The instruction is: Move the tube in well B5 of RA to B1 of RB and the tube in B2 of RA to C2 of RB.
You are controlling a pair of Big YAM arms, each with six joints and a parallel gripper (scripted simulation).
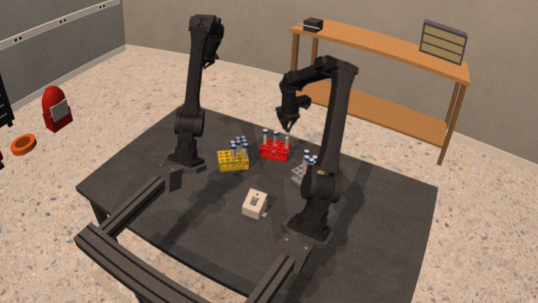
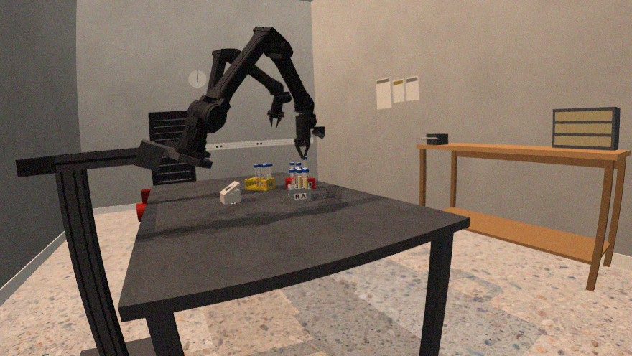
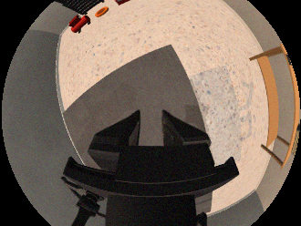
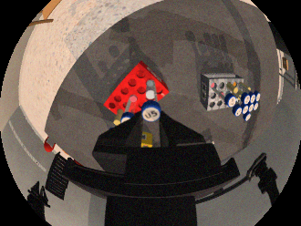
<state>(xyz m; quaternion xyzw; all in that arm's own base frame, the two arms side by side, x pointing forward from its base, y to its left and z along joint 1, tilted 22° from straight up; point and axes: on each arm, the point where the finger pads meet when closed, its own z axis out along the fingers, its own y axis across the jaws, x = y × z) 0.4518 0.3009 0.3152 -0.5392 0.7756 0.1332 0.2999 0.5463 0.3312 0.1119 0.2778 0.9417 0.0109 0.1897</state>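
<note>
The red rack is 130 mm below my right hand, 40 mm to the left of it and 10 mm behind it.
</note>
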